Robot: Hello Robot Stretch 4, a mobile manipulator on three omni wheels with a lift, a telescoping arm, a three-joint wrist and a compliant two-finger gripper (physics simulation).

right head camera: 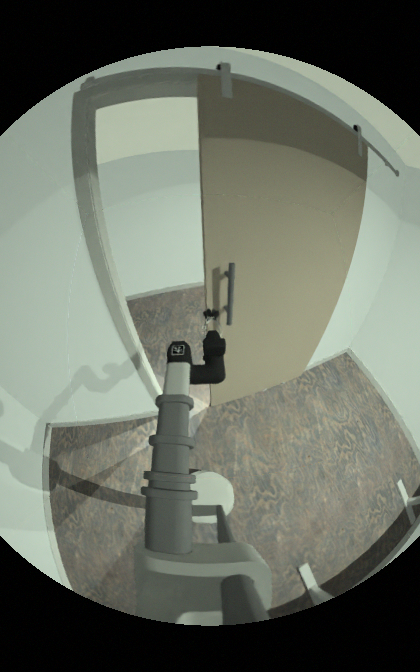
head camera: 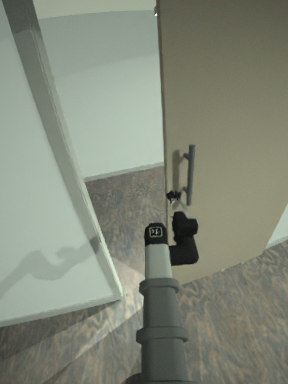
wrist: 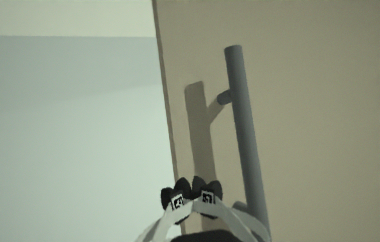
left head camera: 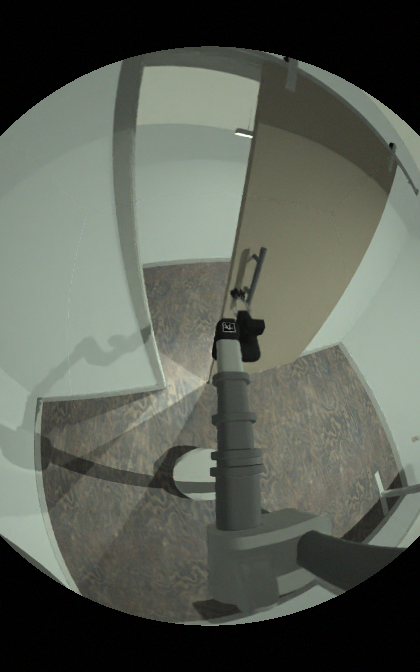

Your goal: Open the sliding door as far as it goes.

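Observation:
The tan sliding door stands partly open, with the doorway gap to its left. Its grey vertical bar handle is near its left edge. My gripper is shut with nothing between the fingertips. In the wrist view the fingertips are left of the handle's lower part, over the door's left edge and the handle's shadow. They are apart from the handle bar. Whether they touch the door face cannot be told.
A door frame post and white wall bound the opening on the left. A rail carries the door by hangers. Patterned floor lies below. A white wall is at the right.

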